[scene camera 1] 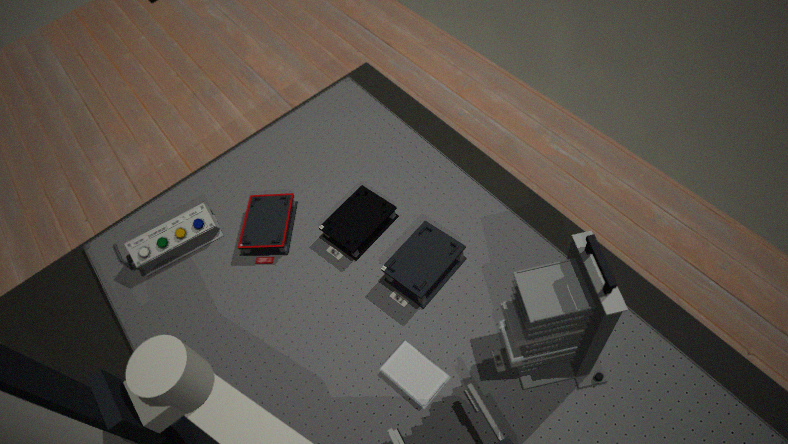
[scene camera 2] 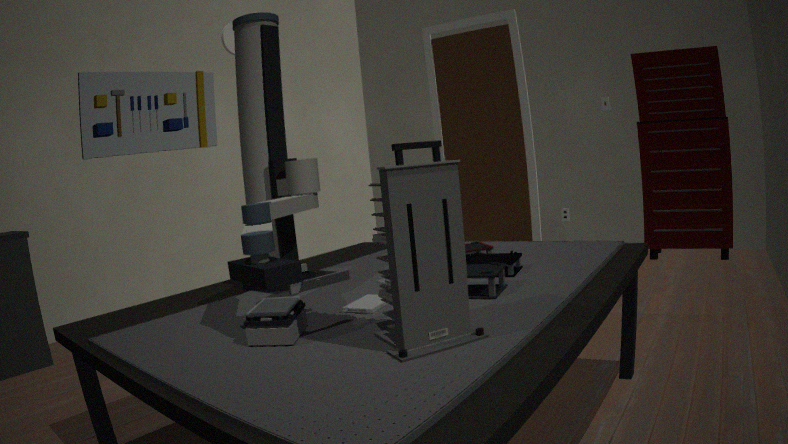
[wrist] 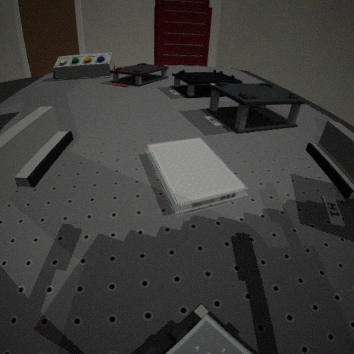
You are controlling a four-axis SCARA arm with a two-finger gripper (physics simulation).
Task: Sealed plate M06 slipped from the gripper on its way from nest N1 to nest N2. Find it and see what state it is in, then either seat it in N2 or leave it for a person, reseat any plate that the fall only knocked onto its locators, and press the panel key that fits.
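Places are measured from the arm's base along level axes (x back, y right, z up), in centimetres.
Pixels of known places: gripper, between the fingertips: (scene camera 1: 430, 407) (scene camera 2: 325, 270) (wrist: 193, 123).
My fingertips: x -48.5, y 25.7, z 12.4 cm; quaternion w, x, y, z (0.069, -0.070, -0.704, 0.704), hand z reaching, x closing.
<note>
Ahead of a thing's pixels: the offset from my fingertips to its top centre. "spot": to the spot under its first point.
White plate M06 @(dx -3.1, dy -10.3, dz -9.7 cm) (scene camera 1: 414, 375) (scene camera 2: 365, 303) (wrist: 195, 170) lies flat on the table, off any nest; its label edge faces the wrist camera, print too blurred to read. My gripper (scene camera 1: 441, 424) (wrist: 193, 123) is open and empty, its fingers wide apart in front of and above the plate. A clear-lidded plate @(dx +1.2, dy +15.7, dz -4.0 cm) (scene camera 2: 275, 306) (wrist: 207, 337) rests on a dark holder on a pale block; whether it is fully seated I cannot tell. Three raised stands, grey @(dx -21.0, dy -28.1, dz -4.6 cm) (scene camera 1: 424, 259) (wrist: 257, 93), black @(dx -16.8, dy -48.9, dz -5.8 cm) (scene camera 1: 358, 220) (wrist: 205, 77) and red-edged @(dx +1.1, dy -65.0, dz -6.5 cm) (scene camera 1: 267, 220) (wrist: 142, 69), bear no plate; their labels are unreadable. The key panel @(dx +22.4, dy -78.1, dz -2.7 cm) (scene camera 1: 193, 241) (wrist: 82, 72) has white, green, yellow and blue keys.
A tall plate rack (scene camera 1: 598, 330) (scene camera 2: 427, 248) with a black top handle stands right of M06 in scene camera 1. Its H1 tag @(spot: dx -18.2, dy -0.6, dz -10.9 cm) (wrist: 332, 210) shows at the right in the wrist view. The arm column (scene camera 2: 250, 110) stands at the table's far left edge in scene camera 2.
</note>
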